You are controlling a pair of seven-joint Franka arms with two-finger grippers.
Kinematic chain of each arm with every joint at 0, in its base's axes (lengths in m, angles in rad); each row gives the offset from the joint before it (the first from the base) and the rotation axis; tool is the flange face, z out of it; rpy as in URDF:
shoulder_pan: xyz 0 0 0.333 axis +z
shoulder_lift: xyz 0 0 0 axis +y
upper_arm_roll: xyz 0 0 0.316 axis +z
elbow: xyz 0.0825 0 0 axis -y
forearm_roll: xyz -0.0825 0 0.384 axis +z
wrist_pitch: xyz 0 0 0 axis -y
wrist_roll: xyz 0.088 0 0 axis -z
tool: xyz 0 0 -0.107 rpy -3.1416 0 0
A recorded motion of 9 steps. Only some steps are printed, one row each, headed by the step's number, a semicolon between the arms.
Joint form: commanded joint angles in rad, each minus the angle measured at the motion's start. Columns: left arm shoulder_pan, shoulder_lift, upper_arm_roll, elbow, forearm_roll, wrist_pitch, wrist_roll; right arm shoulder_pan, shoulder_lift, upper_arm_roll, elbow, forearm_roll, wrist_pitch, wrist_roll.
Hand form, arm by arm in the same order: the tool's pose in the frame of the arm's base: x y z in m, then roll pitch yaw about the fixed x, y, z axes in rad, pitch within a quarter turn. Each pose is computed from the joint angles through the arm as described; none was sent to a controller.
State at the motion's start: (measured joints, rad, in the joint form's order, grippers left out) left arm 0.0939 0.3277 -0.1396 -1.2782 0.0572 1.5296 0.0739; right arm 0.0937 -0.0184 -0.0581 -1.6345 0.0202 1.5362 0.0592
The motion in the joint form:
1: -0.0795 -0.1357 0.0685 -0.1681 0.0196 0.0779 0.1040; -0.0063 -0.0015 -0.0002 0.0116 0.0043 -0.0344 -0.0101
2: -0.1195 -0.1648 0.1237 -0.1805 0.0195 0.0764 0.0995; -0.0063 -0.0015 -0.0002 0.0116 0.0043 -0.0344 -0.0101
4: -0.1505 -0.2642 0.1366 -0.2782 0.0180 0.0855 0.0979; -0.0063 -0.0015 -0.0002 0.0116 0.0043 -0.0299 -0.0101
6: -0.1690 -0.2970 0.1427 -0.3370 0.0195 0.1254 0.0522; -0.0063 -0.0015 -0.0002 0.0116 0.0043 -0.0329 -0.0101
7: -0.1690 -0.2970 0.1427 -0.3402 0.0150 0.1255 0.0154; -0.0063 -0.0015 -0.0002 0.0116 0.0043 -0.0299 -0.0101
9: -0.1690 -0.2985 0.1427 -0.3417 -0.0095 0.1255 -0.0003; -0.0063 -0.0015 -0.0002 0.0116 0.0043 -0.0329 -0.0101
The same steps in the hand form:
1: 0.6142 -0.0228 0.5747 -3.0849 0.0411 -0.2363; 0.5391 0.0181 0.6053 -3.1208 0.1024 -0.0184
2: 0.6065 -0.0164 0.5863 -3.0714 0.0282 -0.2170; 0.5391 0.0181 0.6053 -3.1208 0.1024 -0.0184
4: 0.5769 -0.0266 0.5995 -3.0686 0.0176 -0.2343; 0.5396 0.0182 0.6057 -3.1206 0.0979 -0.0185
6: 0.5693 -0.0335 0.5939 -3.0645 0.0008 -0.2042; 0.5393 0.0181 0.6055 -3.1208 0.1009 -0.0184
7: 0.5691 -0.0339 0.5923 -3.0693 0.0007 -0.1671; 0.5396 0.0182 0.6057 -3.1206 0.0979 -0.0185
9: 0.5685 -0.0363 0.5923 -3.0937 -0.0024 -0.1495; 0.5393 0.0181 0.6055 -3.1208 0.1009 -0.0184

